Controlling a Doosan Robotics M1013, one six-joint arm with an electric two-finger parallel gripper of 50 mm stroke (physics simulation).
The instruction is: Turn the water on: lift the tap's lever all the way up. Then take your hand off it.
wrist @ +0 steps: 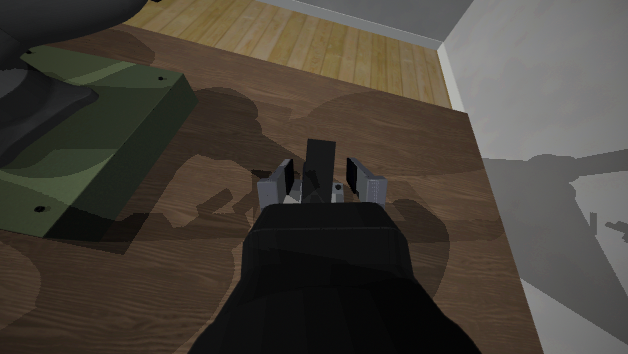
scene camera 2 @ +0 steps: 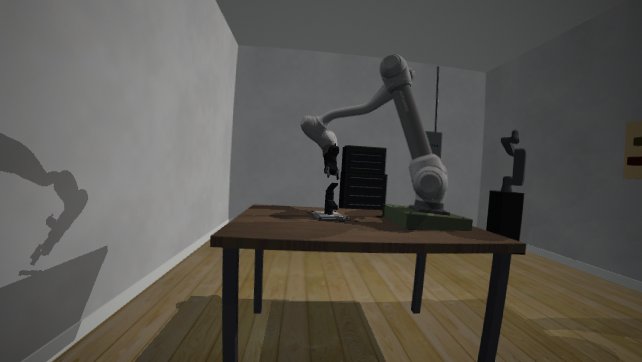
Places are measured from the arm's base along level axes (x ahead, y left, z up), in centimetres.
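Pixels of known places: gripper, between the fingertips: (wrist: 320, 169) (scene camera 2: 333, 177); arm's base, origin of its link: (wrist: 15, 112) (scene camera 2: 428, 211).
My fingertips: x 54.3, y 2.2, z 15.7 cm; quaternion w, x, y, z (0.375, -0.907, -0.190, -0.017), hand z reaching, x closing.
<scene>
Ahead of a thing's pixels: the offset from my fingertips to its top centre. "spot": to the spot under its first point. Level surfaces: height alone.
The black tap @[spot: dx +1.1, dy +5.1, dz -14.9 cm] (scene camera 2: 329, 205) stands upright on a pale base plate @[spot: dx +5.7, dy +4.1, dz -20.8 cm] (scene camera 2: 320, 215) (wrist: 295, 193) on the table. Its dark lever @[dx +0.3, dy +1.0, dz -2.6 cm] (scene camera 2: 332, 186) (wrist: 321, 152) is raised and slants steeply upward at the top of the tap in the scene view. My gripper (scene camera 2: 331, 176) (wrist: 320, 169) is open and empty. It hangs just above the lever, with a small gap between the fingertips and the lever in the scene view. In the wrist view the lever shows between the two spread fingers, apart from both. The lower part of the tap is hidden there behind the gripper body.
The wooden table @[dz -22.1 cm] (scene camera 2: 280, 235) (wrist: 400, 130) carries the arm's green base block (scene camera 2: 440, 221) (wrist: 145, 145), to the right of the tap in the scene view. A dark drawer cabinet (scene camera 2: 364, 177) stands behind the table. A pale wall (wrist: 550, 90) rises beyond the table's edge.
</scene>
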